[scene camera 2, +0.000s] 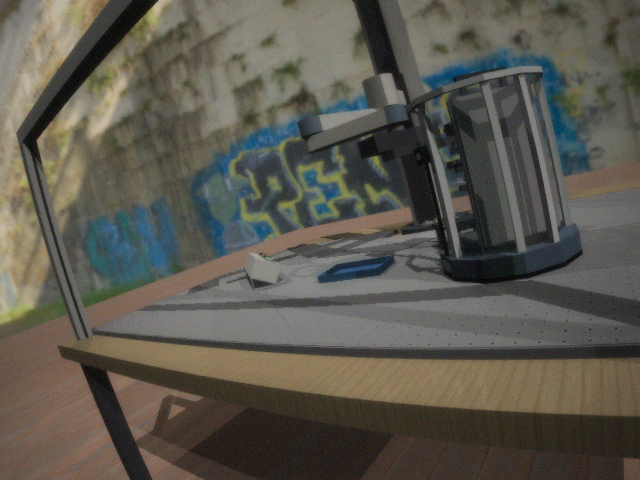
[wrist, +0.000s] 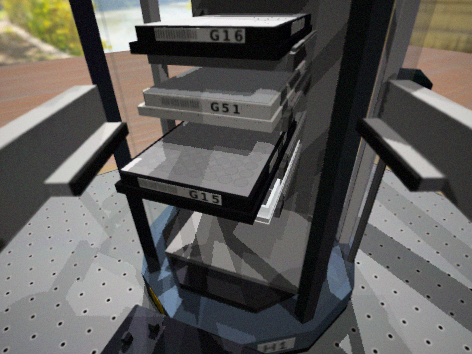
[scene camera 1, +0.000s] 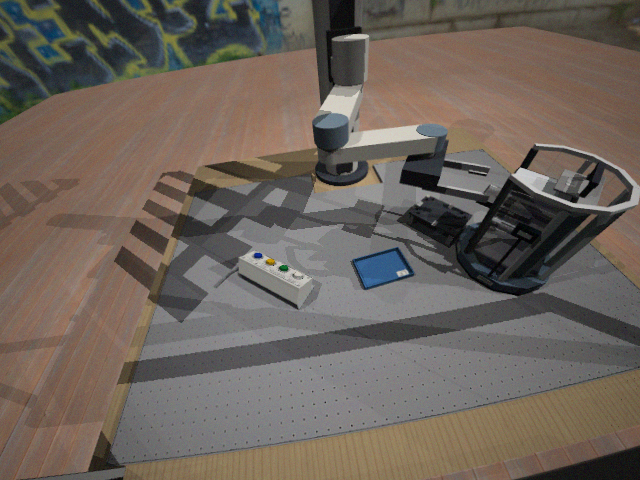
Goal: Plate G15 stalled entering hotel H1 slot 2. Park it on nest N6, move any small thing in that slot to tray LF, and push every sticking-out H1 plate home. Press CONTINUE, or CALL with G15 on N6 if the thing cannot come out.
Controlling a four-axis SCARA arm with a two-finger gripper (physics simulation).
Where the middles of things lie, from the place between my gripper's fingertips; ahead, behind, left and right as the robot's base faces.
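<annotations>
Counted from my hand: clear plate [wrist: 265, 214], 90 mm below, 60 mm ahead, 90 mm to the left; plate rack [scene camera 2: 487, 141], 80 mm below, 80 mm ahead, 100 mm to the left; blue tray [scene camera 2: 386, 261], 240 mm below, 260 mm to the right, 40 mm ahead; blue tray floor [scene camera 1: 380, 268], 240 mm below, 260 mm to the right, 40 mm ahead.
</annotations>
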